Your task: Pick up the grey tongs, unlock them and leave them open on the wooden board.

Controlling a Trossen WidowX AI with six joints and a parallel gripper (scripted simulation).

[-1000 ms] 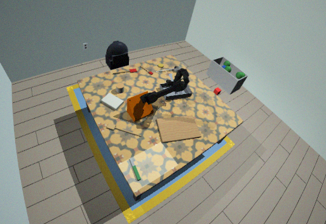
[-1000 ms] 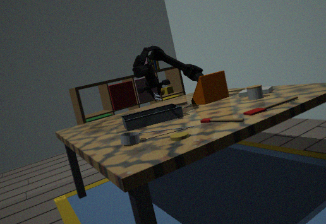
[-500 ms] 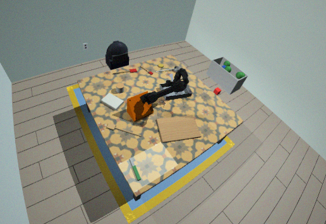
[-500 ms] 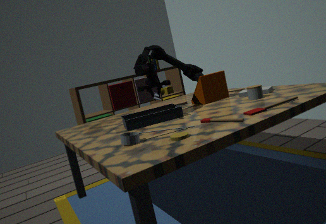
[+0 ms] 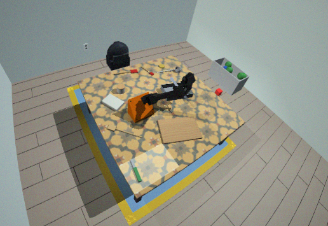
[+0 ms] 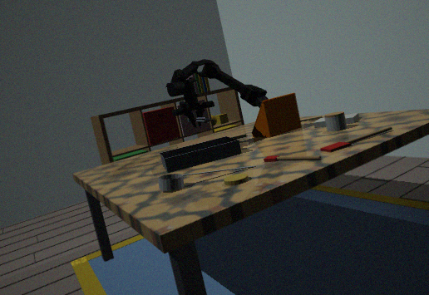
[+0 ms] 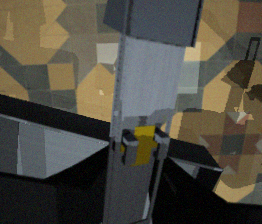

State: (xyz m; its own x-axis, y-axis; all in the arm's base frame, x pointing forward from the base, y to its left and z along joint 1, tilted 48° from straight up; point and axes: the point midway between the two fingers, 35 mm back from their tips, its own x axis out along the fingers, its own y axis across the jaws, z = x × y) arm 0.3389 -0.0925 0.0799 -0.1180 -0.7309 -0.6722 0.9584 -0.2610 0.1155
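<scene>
The wooden board lies 25 cm to the right of my gripper tip, 22 cm behind it and 12 cm below it. Also, from my gripper tip: white flat block 54 cm behind, 34 cm to the left, 11 cm below; then roasting tin 10 cm to the left, 10 cm below, 9 cm ahead; then yellow lock piece 3 cm above, 2 cm to the right, 1 cm behind.
</scene>
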